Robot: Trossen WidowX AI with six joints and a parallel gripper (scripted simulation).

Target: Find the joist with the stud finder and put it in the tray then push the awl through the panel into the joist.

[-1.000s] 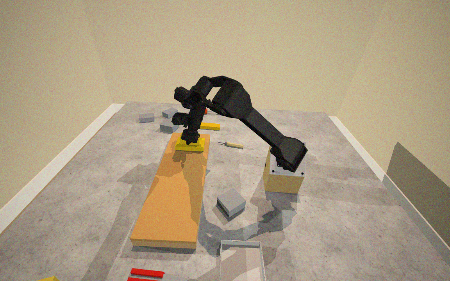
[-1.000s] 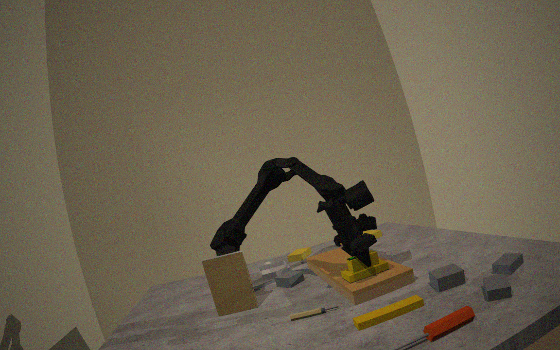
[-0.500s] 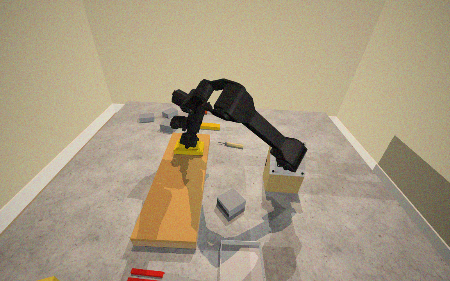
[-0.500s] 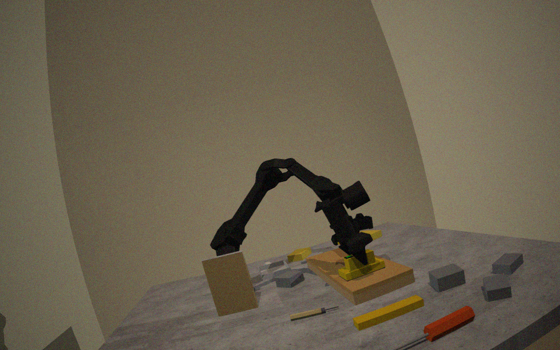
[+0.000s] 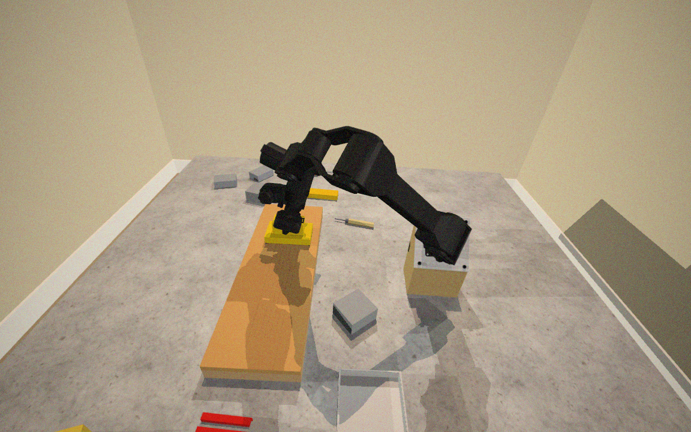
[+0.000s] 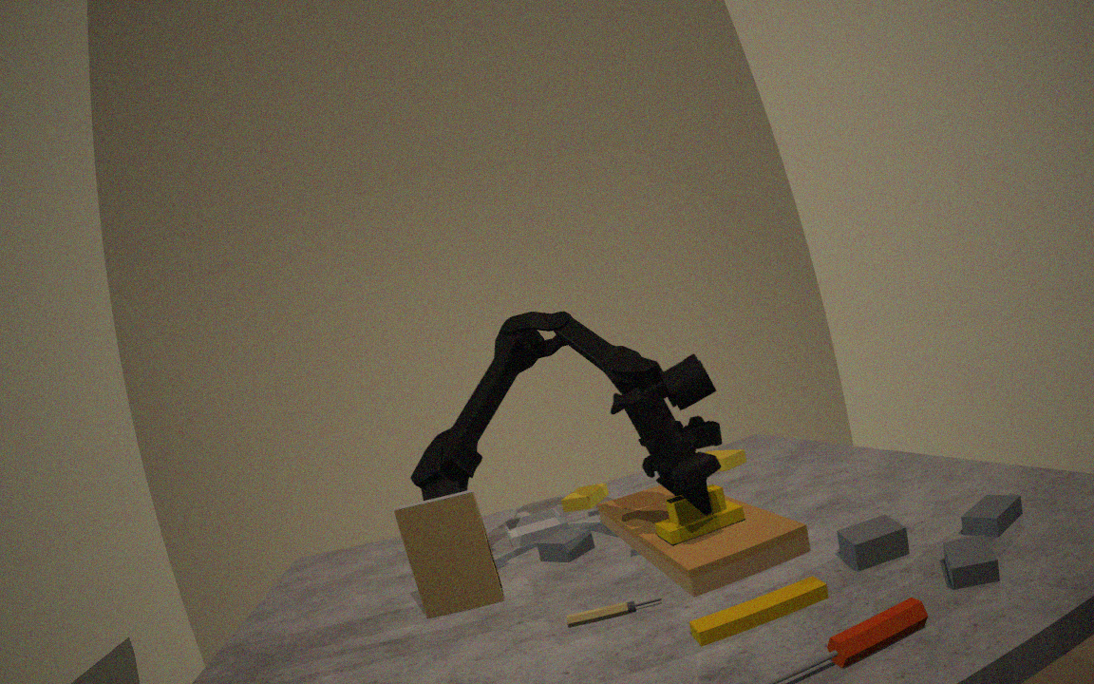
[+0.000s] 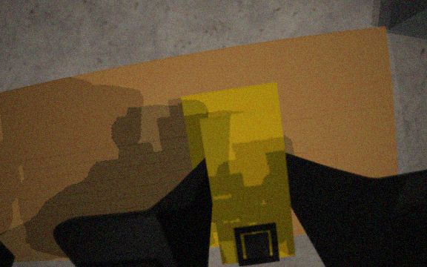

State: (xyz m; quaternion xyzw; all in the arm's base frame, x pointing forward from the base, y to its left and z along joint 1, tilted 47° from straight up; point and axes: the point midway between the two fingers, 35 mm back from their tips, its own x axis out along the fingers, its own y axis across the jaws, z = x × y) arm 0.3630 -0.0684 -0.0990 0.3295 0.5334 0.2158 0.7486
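The square light is 40 mm behind my gripper tip and 30 mm above it. Also, from my gripper tip: white tray (210 mm behind, 440 mm to the left, 50 mm below); then wooden-handled awl (180 mm behind, 120 mm to the right, 60 mm below); then stud finder (20 mm behind, 20 mm above).
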